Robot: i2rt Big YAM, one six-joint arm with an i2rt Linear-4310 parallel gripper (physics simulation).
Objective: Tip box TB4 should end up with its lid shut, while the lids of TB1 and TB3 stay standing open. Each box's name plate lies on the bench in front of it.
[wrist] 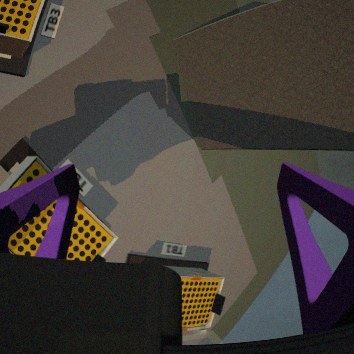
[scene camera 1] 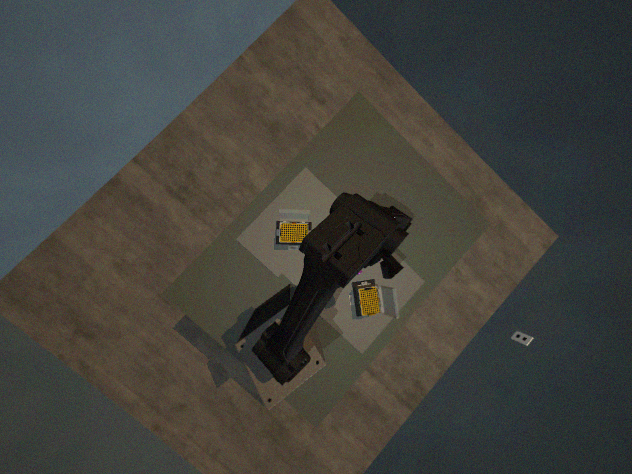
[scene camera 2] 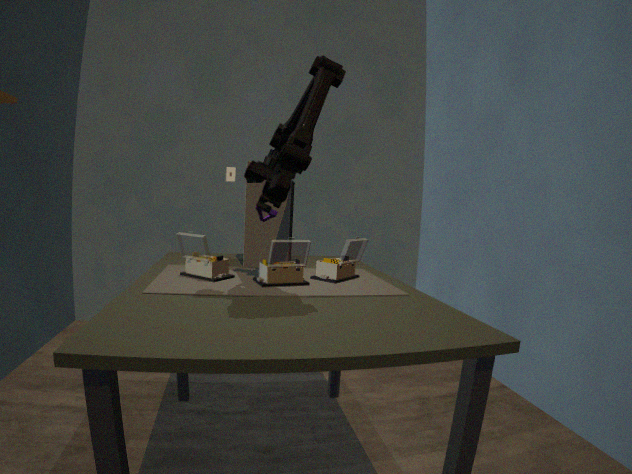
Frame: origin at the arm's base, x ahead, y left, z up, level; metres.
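Seen in the pictures: gripper, fingertip midpoint: [wrist: 177, 174] [scene camera 2: 267, 210].
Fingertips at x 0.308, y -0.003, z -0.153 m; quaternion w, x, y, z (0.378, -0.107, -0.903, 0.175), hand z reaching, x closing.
A point is followed by its place in that frame.
TB4 [scene camera 2: 281, 273] [wrist: 90, 235] is the middle box; its clear lid [scene camera 2: 289, 252] @[x 0.425, y 0.068, z -0.271 m] stands open. The arm hides TB4 in scene camera 1. TB3 [scene camera 1: 369, 300] @[x 0.295, y -0.197, z -0.323 m] [scene camera 2: 206, 267] [wrist: 19, 19] @[x 0.295, y -0.152, z -0.322 m] has its lid [scene camera 1: 389, 301] @[x 0.353, y -0.241, z -0.278 m] [scene camera 2: 192, 244] @[x 0.364, y -0.236, z -0.266 m] standing open. TB1 [scene camera 1: 293, 232] @[x 0.248, y 0.246, z -0.322 m] [scene camera 2: 335, 269] [wrist: 200, 302] @[x 0.229, y 0.262, z -0.323 m] has its lid [scene camera 1: 294, 214] @[x 0.299, y 0.297, z -0.276 m] [scene camera 2: 354, 250] @[x 0.310, y 0.292, z -0.272 m] standing open. Name plates TB3 [wrist: 52, 20] @[x 0.239, y -0.159, z -0.377 m], TB4 [wrist: 81, 181] @[x 0.281, y 0.035, z -0.377 m] and TB1 [wrist: 174, 248] @[x 0.201, y 0.195, z -0.377 m] lie before the boxes. My gripper [scene camera 2: 266, 213] @[x 0.308, y -0.003, z -0.154 m] [wrist: 177, 174] @[x 0.308, y -0.003, z -0.154 m] is open and empty, high above the bench, its left finger overlapping TB4 in the wrist view.
The boxes stand on a pale mat [scene camera 1: 306, 186] @[x 0.433, y 0.363, z -0.380 m] [scene camera 2: 178, 286] @[x 0.462, y -0.259, z -0.380 m] on the green bench [scene camera 1: 377, 147] @[x 0.808, y 0.281, z -0.382 m] [scene camera 2: 285, 346] @[x 0.897, y 0.037, z -0.383 m]. The arm [scene camera 1: 311, 301] @[x 0.188, y 0.143, z 0.332 m] [scene camera 2: 306, 122] @[x 0.470, y 0.094, z 0.111 m] reaches over the mat from its base. A tall brown panel [scene camera 2: 255, 229] @[x 0.071, y -0.046, z -0.234 m] [wrist: 270, 75] @[x 0.075, y -0.005, z -0.232 m] stands behind the boxes in scene camera 2.
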